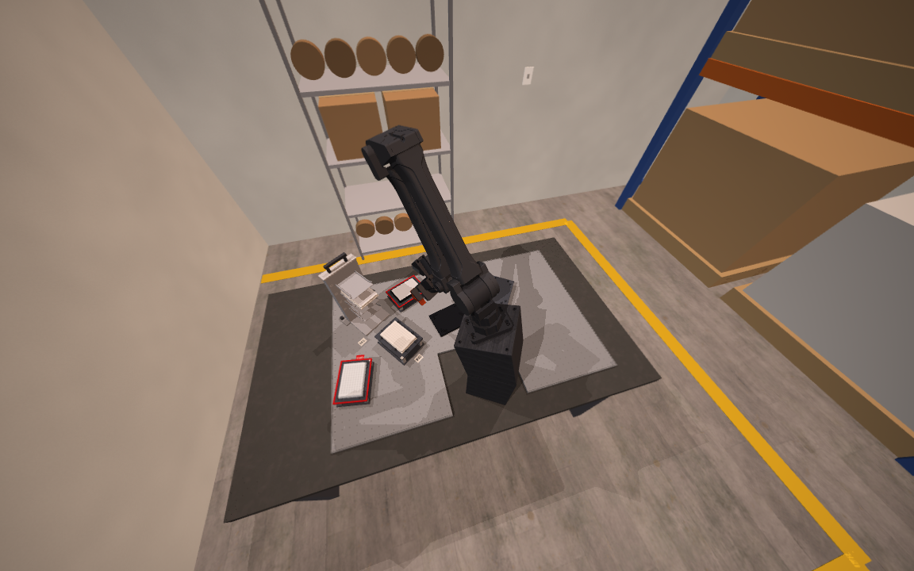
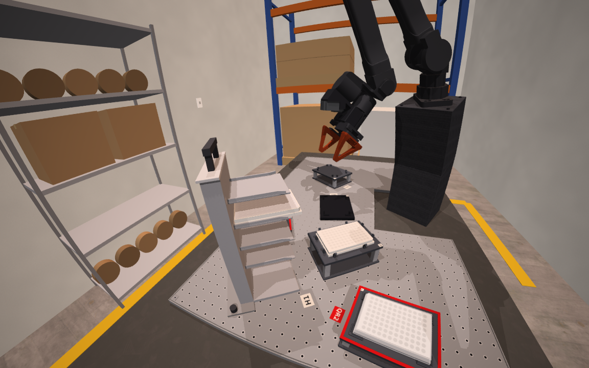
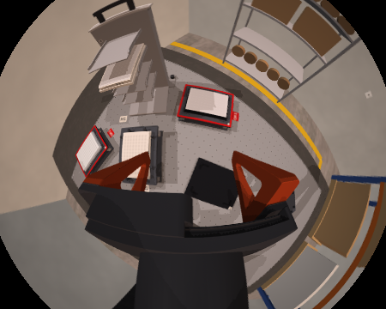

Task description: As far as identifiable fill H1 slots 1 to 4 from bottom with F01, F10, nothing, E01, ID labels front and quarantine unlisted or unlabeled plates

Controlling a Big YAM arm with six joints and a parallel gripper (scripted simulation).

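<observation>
My hand is 70 mm past the dark regrip nest, 130 mm to the right of it and 190 mm above it. Round my hand: quarantine nest QR1: 170 mm ahead, 60 mm to the left, 210 mm below; then N6 deck label: 10 mm ahead, 210 mm to the right, 250 mm below; then flat black nest: 10 mm behind, 100 mm to the right, 240 mm below.
</observation>
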